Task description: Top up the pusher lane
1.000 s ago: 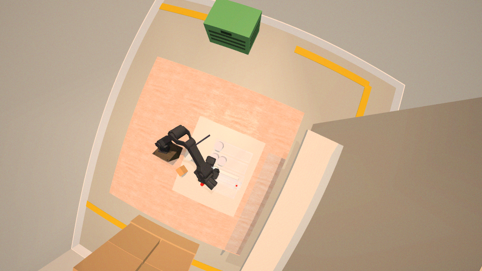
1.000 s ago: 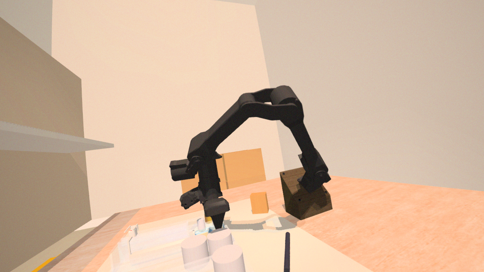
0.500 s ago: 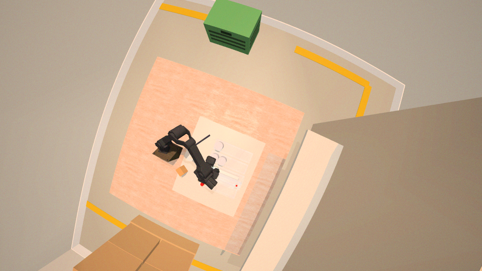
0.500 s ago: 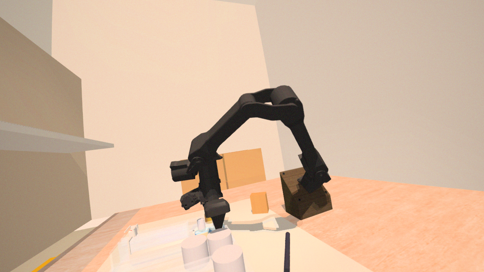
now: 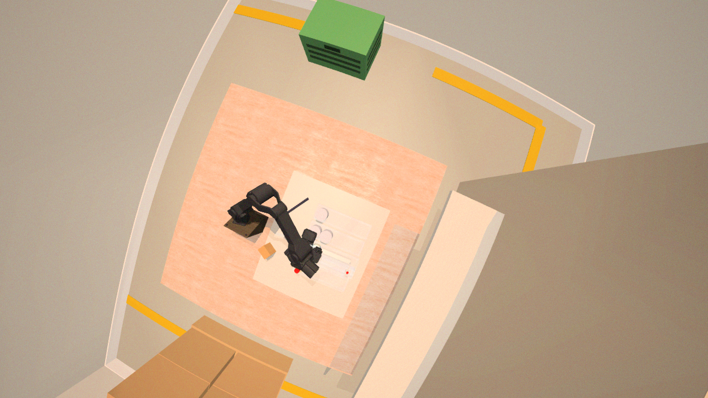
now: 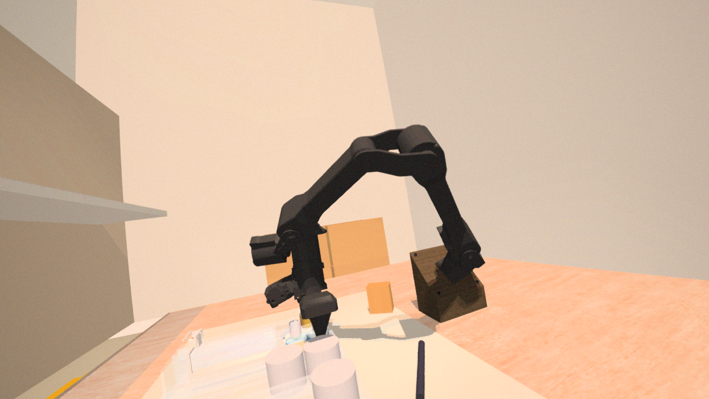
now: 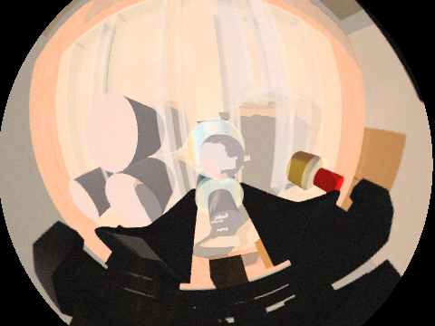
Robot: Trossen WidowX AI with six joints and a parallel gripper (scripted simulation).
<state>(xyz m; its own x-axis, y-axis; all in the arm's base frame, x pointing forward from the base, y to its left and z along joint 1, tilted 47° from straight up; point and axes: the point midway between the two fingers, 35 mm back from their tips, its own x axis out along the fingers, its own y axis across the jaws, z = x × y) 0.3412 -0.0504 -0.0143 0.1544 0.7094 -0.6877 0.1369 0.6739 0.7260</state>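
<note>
Now: gripper tip 14 cm short of the clear pusher lane, 4 cm to the left of it and 1 cm above it. Round my gripper tip: black rod 17 cm to the left, 11 cm behind, 2 cm below; then shelf 50 cm ahead, 34 cm above, 7 cm to the right; then pusher plate 15 cm ahead, 5 cm to the right, 2 cm above.
</note>
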